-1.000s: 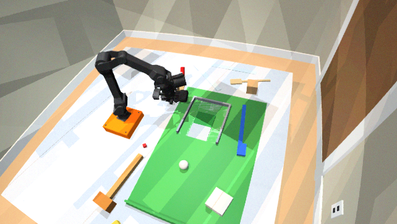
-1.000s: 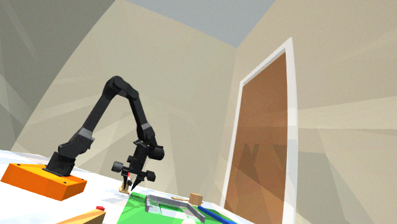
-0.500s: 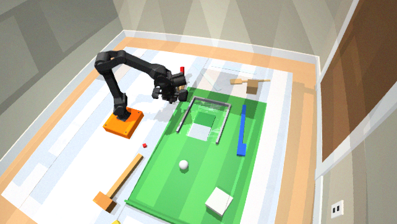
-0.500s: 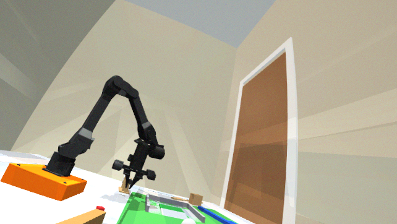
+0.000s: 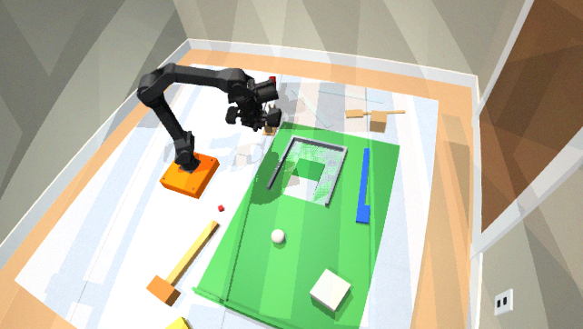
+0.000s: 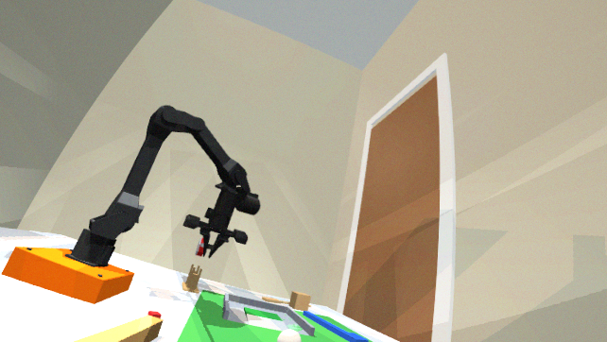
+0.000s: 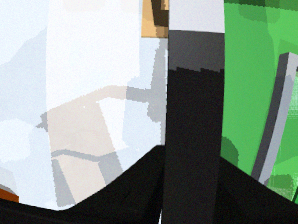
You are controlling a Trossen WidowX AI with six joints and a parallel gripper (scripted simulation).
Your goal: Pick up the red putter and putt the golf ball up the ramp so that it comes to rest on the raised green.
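Now: gripper tip 1 cm past the red cube, 29 cm to the left of it and 11 cm above it. Also, from my gripper tip: putter (3 cm behind, 11 cm to the left, 3 cm above); green mat (27 cm ahead, 18 cm to the right, 12 cm below); white golf ball (22 cm ahead, 31 cm to the right, 9 cm below).
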